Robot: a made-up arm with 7 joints. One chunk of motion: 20 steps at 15 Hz.
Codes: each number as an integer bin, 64 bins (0 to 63) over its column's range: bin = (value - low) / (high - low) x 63, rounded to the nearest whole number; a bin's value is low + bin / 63 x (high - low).
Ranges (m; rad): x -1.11..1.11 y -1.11..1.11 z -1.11..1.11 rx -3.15..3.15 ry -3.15..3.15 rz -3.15..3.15
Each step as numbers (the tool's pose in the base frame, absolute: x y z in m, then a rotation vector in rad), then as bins.
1 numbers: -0.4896 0.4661 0.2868 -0.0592 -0.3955 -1.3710
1 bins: 18 45 40 31 28 18
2 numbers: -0.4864 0.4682 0.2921 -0.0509 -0.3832 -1.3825
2 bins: 18 45 40 31 28 18
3 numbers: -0.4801 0.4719 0.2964 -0.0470 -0.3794 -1.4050
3 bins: 18 45 40 31 28 17
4 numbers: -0.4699 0.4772 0.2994 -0.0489 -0.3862 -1.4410
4 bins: 18 45 40 31 28 17
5 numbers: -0.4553 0.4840 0.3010 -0.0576 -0.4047 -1.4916
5 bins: 19 45 40 31 27 17
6 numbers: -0.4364 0.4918 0.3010 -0.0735 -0.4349 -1.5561
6 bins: 19 45 40 31 27 16
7 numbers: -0.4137 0.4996 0.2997 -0.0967 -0.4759 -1.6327
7 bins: 20 46 40 31 27 15
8 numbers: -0.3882 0.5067 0.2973 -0.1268 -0.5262 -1.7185
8 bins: 20 46 40 30 26 14
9 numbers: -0.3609 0.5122 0.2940 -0.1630 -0.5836 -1.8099
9 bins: 21 46 40 30 26 13
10 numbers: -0.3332 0.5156 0.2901 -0.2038 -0.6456 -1.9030
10 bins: 22 46 40 29 25 12
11 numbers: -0.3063 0.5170 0.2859 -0.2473 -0.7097 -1.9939
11 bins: 23 46 40 29 24 12
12 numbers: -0.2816 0.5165 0.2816 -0.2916 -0.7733 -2.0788
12 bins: 24 46 39 29 24 11
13 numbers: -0.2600 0.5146 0.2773 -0.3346 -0.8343 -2.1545
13 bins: 24 46 39 28 23 10
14 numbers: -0.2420 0.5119 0.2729 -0.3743 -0.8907 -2.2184
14 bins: 25 46 39 28 23 9
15 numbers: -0.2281 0.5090 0.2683 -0.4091 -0.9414 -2.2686
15 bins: 25 46 39 27 22 9
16 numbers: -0.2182 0.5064 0.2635 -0.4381 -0.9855 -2.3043
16 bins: 25 46 39 27 22 8
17 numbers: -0.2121 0.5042 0.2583 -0.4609 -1.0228 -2.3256
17 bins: 25 46 39 27 21 8
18 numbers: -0.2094 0.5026 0.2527 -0.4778 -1.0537 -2.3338
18 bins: 26 46 39 27 21 8
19 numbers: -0.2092 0.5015 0.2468 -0.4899 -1.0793 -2.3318
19 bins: 26 46 39 27 21 8
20 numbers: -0.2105 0.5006 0.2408 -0.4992 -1.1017 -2.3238
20 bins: 26 46 38 27 20 8
